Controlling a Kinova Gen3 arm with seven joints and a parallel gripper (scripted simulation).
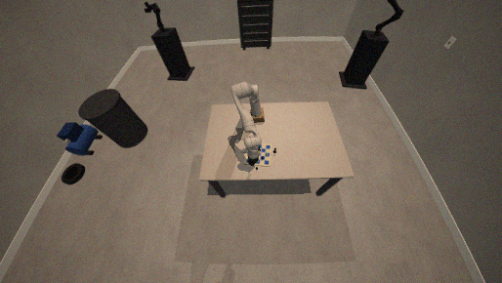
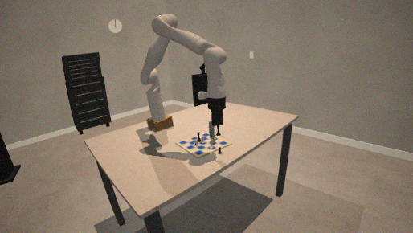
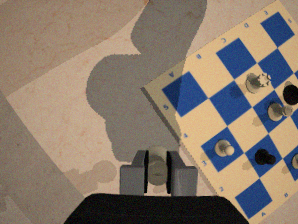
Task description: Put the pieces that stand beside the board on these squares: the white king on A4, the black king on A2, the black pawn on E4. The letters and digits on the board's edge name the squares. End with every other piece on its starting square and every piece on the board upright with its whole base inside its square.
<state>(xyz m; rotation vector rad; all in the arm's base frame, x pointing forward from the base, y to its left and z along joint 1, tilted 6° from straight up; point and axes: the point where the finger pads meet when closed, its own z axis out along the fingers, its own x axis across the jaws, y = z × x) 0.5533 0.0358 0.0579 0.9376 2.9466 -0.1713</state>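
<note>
Now: hand 140 mm past the blue-and-cream chessboard, 110 mm above it and 40 mm to the right of it. Also, from my hand: white king 10 mm below; then black king 180 mm to the left, 180 mm behind, 90 mm below.
</note>
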